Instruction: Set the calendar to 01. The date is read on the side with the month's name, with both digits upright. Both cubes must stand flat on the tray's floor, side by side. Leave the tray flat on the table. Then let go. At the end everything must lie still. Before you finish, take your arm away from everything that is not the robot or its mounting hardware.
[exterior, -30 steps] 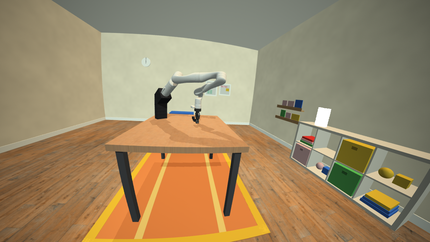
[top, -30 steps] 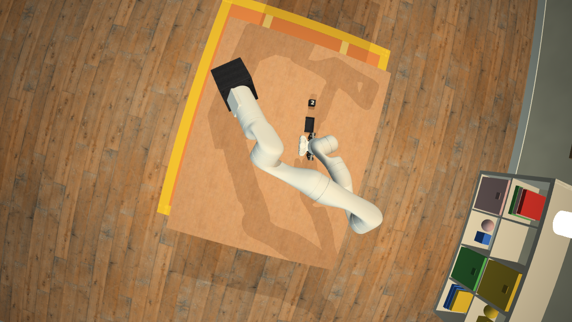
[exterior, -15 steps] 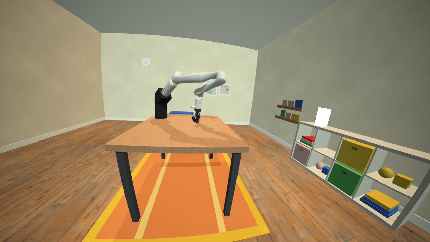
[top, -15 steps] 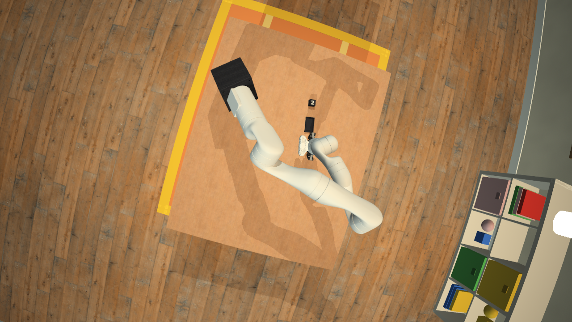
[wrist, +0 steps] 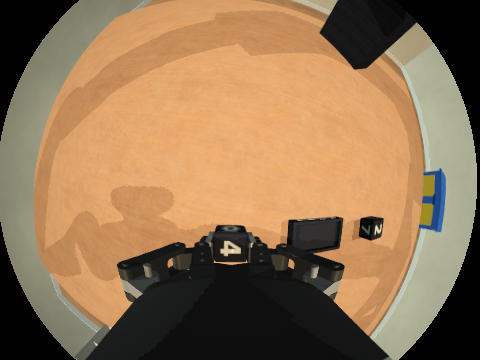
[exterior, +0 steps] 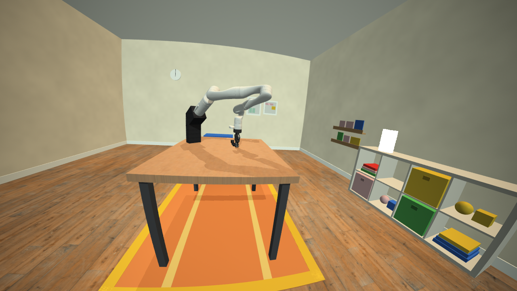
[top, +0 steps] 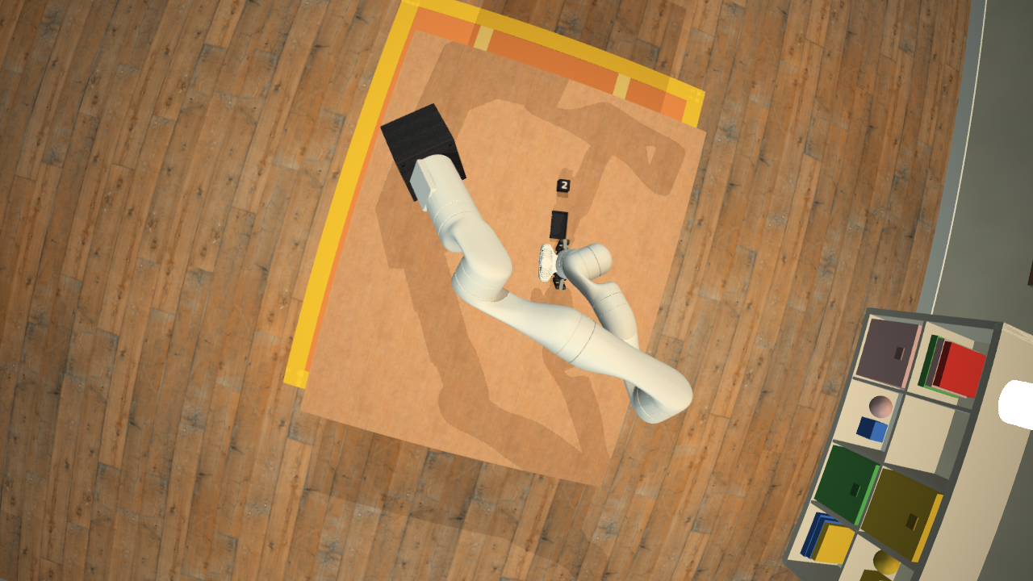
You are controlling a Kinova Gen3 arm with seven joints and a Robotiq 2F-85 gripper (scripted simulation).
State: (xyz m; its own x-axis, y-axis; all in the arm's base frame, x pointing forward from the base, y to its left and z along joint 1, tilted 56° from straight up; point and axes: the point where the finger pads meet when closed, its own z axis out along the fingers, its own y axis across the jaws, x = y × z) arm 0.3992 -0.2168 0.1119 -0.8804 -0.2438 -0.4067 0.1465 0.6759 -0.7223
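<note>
My hand is 11 cm to the right of the black calendar tray, 3 cm above it and 2 cm short of it. The rest, counted from my hand: black digit cube: 22 cm to the left, 4 cm ahead, 2 cm below.
</note>
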